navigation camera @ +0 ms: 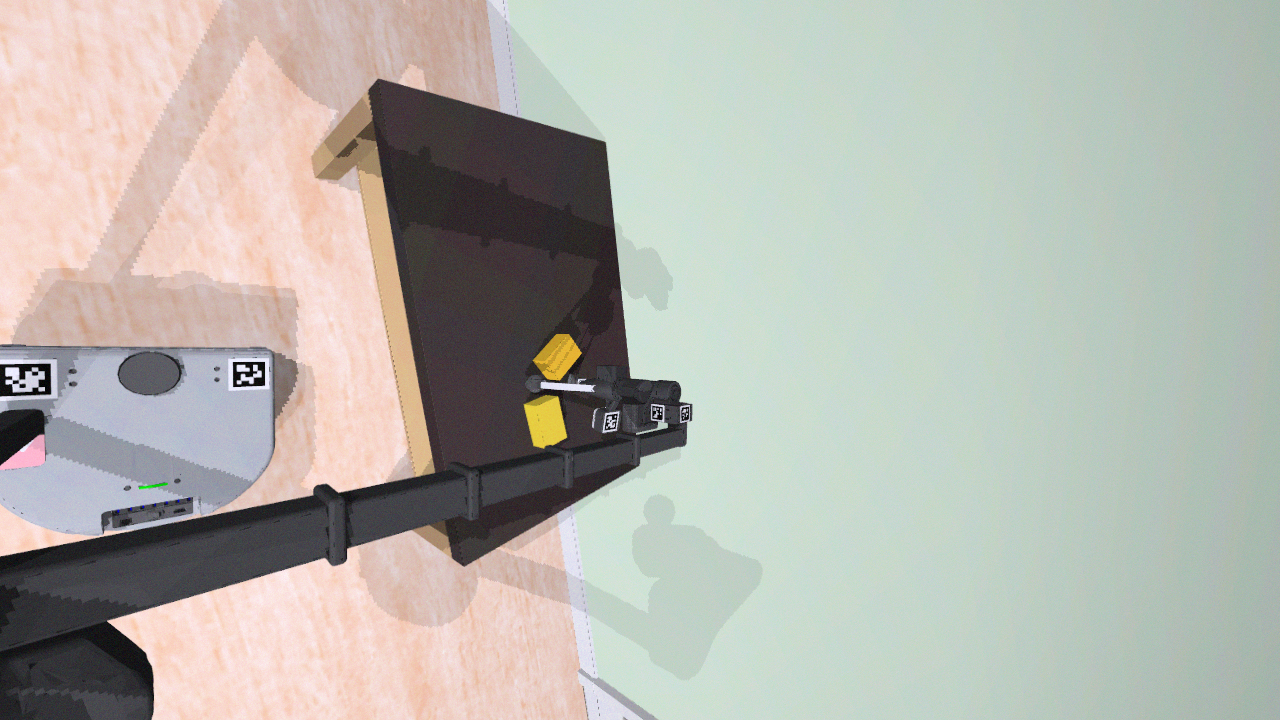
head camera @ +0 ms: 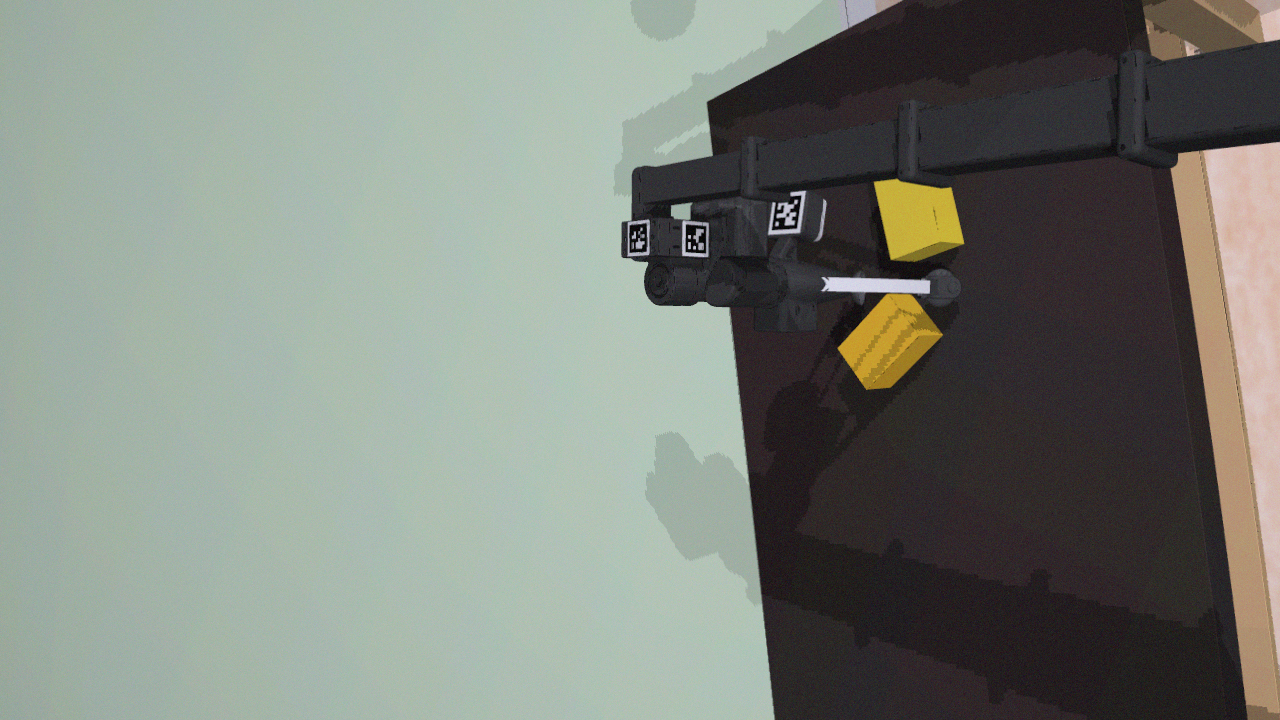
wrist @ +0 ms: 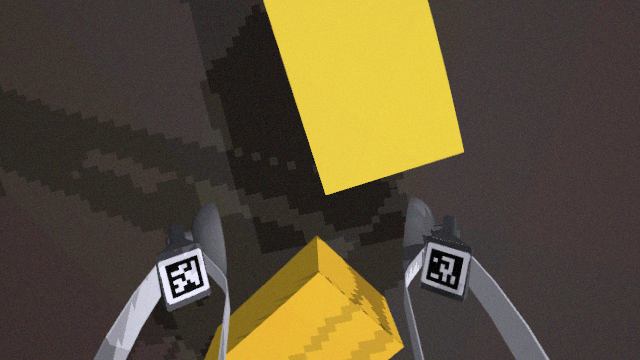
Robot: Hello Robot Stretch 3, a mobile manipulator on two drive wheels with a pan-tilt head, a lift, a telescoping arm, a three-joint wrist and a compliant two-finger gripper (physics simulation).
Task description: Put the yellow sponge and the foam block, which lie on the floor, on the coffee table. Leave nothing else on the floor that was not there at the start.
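Pixels of known places: gripper, fingertip midpoint: (navigation camera: 548,382) (head camera: 909,288); robot's base, link origin: (navigation camera: 151,371).
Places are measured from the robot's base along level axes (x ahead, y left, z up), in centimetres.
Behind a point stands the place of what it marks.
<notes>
A lemon-yellow block (head camera: 917,219) {x -9.2, y -58.2, z 49.5 cm} (navigation camera: 544,422) {x -10.5, y -57.7, z 49.5 cm} (wrist: 370,95) lies on the dark coffee table (head camera: 1029,429) {x 12.0, y -47.7, z 45.0 cm} (navigation camera: 492,295) {x 16.3, y -47.7, z 45.0 cm} (wrist: 550,125). An orange-yellow block (head camera: 886,344) {x 4.0, y -61.8, z 49.5 cm} (navigation camera: 558,355) {x 4.1, y -61.4, z 49.5 cm} (wrist: 320,320) with striped shadows rests beside it, turned at an angle, with a gap between them. Their looks do not tell me which is the sponge and which the foam. My gripper (head camera: 941,286) (navigation camera: 534,384) {x -2.2, y -62.0, z 45.3 cm} (wrist: 313,225) {x -2.2, y -62.0, z 45.3 cm} is open, low over the table top. Its fingers stand wide on either side of the orange-yellow block's near corner and do not grip it. The block's lower part is cut off in the wrist view.
My telescoping arm (head camera: 1002,147) {x -9.2, y -31.4, z 80.8 cm} (navigation camera: 402,501) {x -9.4, y -16.8, z 81.0 cm} reaches over one end of the table. A pale green wall (head camera: 358,358) {x 5.5, y -91.6, z 96.2 cm} (navigation camera: 984,358) {x 5.1, y -91.7, z 123.8 cm} stands along the table's far side. My grey base (navigation camera: 205,429) {x -10.0, y -6.8, z 16.0 cm} stands on the wood floor (navigation camera: 331,626) {x -65.2, y -29.4, z 0.1 cm} on the near side.
</notes>
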